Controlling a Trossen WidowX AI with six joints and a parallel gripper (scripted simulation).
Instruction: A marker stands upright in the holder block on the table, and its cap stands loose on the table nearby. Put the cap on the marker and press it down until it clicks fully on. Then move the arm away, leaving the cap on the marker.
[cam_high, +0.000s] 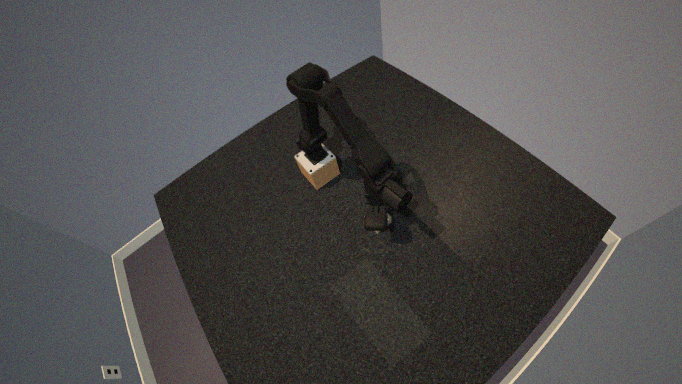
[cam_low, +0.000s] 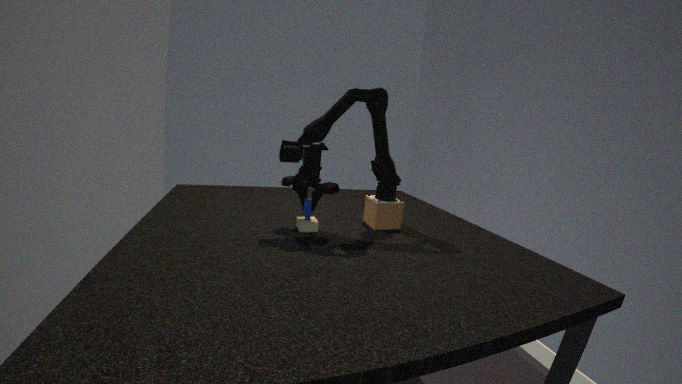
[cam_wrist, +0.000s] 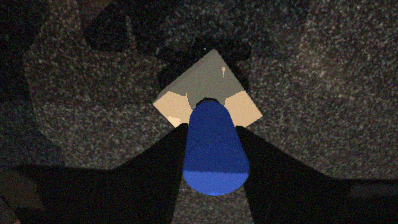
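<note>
My gripper tip is 10 mm below the blue cap. The rest, counted from my gripper tip: holder block (50 mm below).
</note>
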